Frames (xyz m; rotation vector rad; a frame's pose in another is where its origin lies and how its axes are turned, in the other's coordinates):
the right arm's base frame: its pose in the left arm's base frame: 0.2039 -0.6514 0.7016 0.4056 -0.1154 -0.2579
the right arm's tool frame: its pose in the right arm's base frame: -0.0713 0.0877 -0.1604 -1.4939 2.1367 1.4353
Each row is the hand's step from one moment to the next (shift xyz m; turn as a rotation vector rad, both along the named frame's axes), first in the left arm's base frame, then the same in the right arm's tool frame.
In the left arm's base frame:
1: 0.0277 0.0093 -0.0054 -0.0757 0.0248 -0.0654
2: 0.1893 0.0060 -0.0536 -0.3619 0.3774 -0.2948
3: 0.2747 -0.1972 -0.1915 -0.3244 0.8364 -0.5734
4: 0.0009 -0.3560 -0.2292 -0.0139 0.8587 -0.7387
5: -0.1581 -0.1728 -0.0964 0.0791 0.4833 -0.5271
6: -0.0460 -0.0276 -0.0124 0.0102 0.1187 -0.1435
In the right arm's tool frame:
1: -0.0116 -0.0263 0.0076 0.0881 0.0311 0.0435
2: -0.0537 -0.1894 -0.0011 0.3524 0.1638 0.4575
3: 0.0598 -0.3384 -0.1815 0.4695 -0.0032 0.9556
4: 0.2646 -0.1277 -0.3048 0.4433 -0.3538 0.9806
5: 0.1974 0.0811 -0.1364 0.2977 -0.3313 0.5651
6: 0.0397 0.0322 -0.0205 0.0895 -0.0808 0.1423

